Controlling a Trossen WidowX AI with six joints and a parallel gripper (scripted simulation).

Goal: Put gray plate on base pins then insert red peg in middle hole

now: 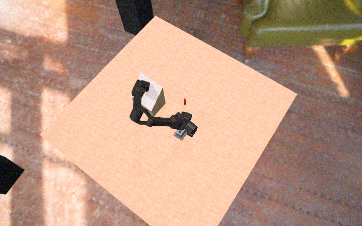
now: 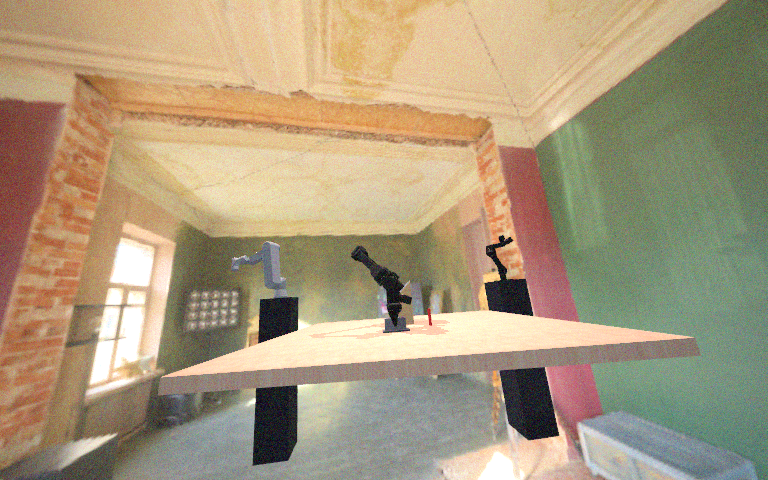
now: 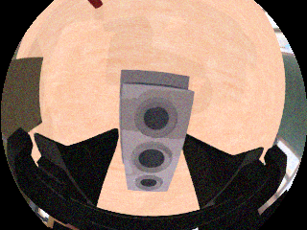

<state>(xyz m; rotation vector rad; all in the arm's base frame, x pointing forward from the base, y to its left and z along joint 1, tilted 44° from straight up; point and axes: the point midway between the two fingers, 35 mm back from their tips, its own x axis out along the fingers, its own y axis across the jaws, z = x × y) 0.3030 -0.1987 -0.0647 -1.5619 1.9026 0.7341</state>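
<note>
The thin flat base is 1 cm below my gripper tip. Round my gripper tip: gray plate (2 cm above); red peg (18 cm to the left, 8 cm behind, 2 cm above).
</note>
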